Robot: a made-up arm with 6 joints.
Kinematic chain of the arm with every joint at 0, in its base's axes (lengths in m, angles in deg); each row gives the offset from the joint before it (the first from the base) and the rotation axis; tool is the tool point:
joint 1: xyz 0 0 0.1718 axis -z
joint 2: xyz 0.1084 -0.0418 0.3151 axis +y
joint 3: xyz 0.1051 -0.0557 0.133 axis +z
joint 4: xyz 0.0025 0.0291 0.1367 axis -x
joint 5: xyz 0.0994 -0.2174 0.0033 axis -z
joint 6: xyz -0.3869 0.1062 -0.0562 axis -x
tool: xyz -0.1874 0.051 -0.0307
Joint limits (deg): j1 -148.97..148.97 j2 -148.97..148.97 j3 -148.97..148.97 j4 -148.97..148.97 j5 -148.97..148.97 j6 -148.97..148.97
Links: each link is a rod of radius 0.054 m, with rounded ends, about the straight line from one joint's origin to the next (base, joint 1, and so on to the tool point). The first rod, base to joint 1, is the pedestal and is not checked.
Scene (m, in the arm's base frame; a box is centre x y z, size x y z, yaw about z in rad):
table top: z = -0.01
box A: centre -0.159 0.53 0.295 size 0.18 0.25 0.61 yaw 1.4
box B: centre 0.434 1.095 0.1 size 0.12 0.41 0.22 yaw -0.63
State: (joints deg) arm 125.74 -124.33 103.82 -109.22 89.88 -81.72
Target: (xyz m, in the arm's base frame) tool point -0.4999 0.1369 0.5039
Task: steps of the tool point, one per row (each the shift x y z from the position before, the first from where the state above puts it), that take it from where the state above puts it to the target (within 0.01 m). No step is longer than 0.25 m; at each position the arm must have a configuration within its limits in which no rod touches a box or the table.
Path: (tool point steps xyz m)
1: -0.0739 0.1201 0.1775
2: -0.1010 0.0287 0.1965
3: -0.0936 -0.0668 0.1758
4: -0.0554 -0.1369 0.1249
5: -0.1114 0.0561 -0.0188
6: -0.1338 0.0315 -0.0528
7: -0.1386 -0.0100 -0.0891
8: -0.1194 -0.0610 -0.1197
9: -0.0745 -0.1098 -0.1380

